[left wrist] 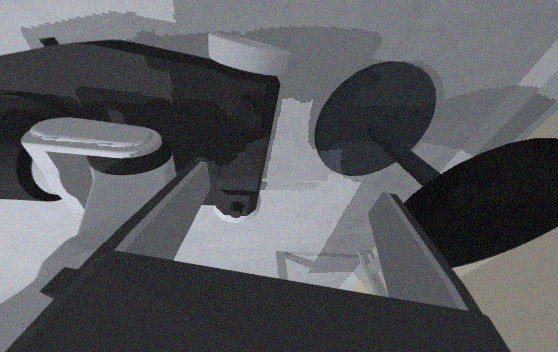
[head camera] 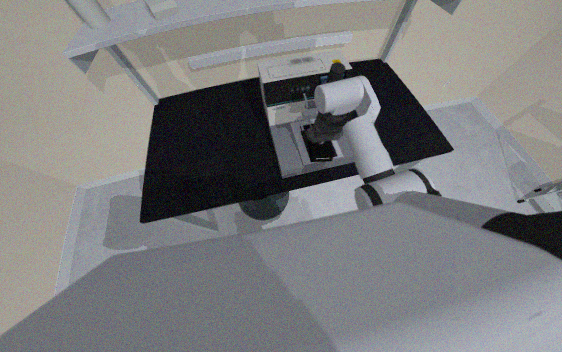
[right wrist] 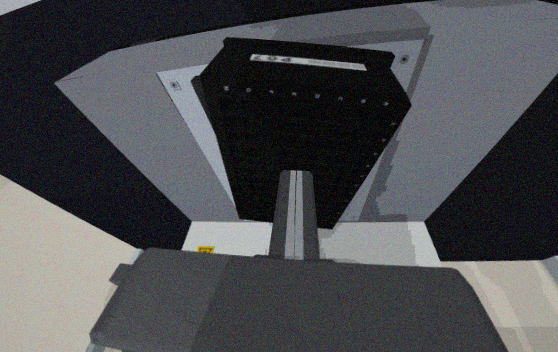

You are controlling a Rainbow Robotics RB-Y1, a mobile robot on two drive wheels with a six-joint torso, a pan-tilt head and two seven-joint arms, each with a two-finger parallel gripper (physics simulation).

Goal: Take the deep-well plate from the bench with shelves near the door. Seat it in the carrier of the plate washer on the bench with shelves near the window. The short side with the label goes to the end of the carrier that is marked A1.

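Places are measured from the robot's base along level axes (x ahead, y left, z up), in metres.
Pixels of known places: left gripper, between the fingertips: [left wrist: 291, 189]; right gripper, between the fingertips: [head camera: 320, 142] [right wrist: 295, 181].
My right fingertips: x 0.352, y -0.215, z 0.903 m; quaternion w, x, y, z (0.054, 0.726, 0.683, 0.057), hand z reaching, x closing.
Note:
For each thing: its middle in the pictures, then the offset to it from my right fingertips. "*": a spot on its surface instead.
- black deep-well plate, middle of its body: [right wrist: 293, 158] [head camera: 319, 145] 0.021 m down, 0.001 m ahead, 0.002 m right
- carrier, a spot on its surface: [head camera: 315, 144] * 0.002 m down, 0.005 m back, 0.021 m left
- white plate washer, a spot on its surface: [head camera: 300, 105] * 0.029 m up, 0.174 m ahead, 0.038 m left
- washer's dark control panel, a spot on its surface: [head camera: 293, 91] * 0.089 m up, 0.192 m ahead, 0.066 m left
The black deep-well plate [head camera: 320, 148] lies in the carrier [head camera: 315, 144] of the white plate washer [head camera: 300, 105] on the black bench top. In the right wrist view the plate [right wrist: 305, 133] fills the middle, with its white label [right wrist: 307, 62] on the far short side. My right gripper [right wrist: 295, 181] is shut with nothing between the fingers and hovers over the near part of the plate. In the head view it [head camera: 321, 137] sits above the carrier. My left gripper [left wrist: 291, 189] is open and empty, low near the floor, away from the bench.
The washer's dark control panel [head camera: 293, 91] and a yellow-capped bottle [head camera: 337, 70] stand behind the carrier. A round dark stool [head camera: 265, 206] stands under the bench's front edge; it also shows in the left wrist view [left wrist: 375, 115]. Shelf posts rise at both back corners.

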